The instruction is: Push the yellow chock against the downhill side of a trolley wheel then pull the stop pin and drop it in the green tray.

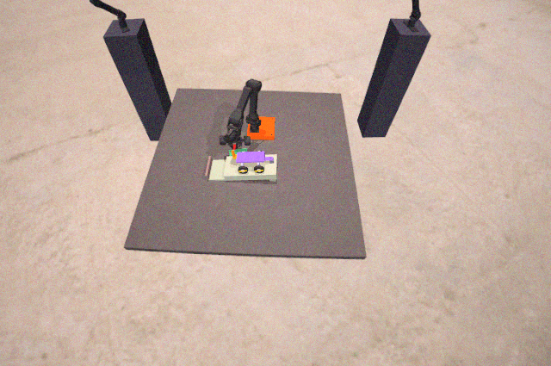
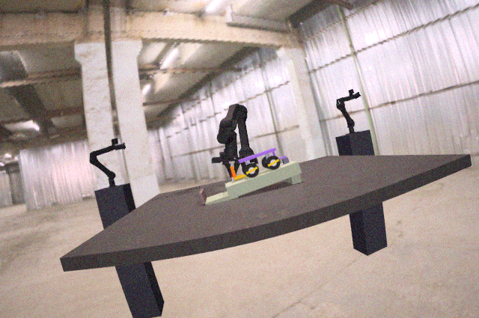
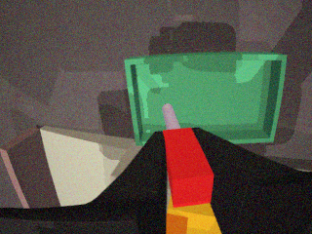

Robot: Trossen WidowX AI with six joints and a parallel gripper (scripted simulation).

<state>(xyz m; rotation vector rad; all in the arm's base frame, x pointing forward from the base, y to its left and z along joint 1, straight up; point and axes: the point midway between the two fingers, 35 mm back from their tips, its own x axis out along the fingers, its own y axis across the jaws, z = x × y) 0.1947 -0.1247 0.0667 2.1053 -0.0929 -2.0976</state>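
My gripper tip is now 6 cm short of the yellow chock, 2 cm to the right of it and 1 cm below it. Also, from my gripper tip: purple trolley 13 cm ahead, 11 cm to the left, 5 cm above; brown bar 16 cm to the right, 11 cm ahead, 4 cm below; red-headed stop pin right at my gripper tip.
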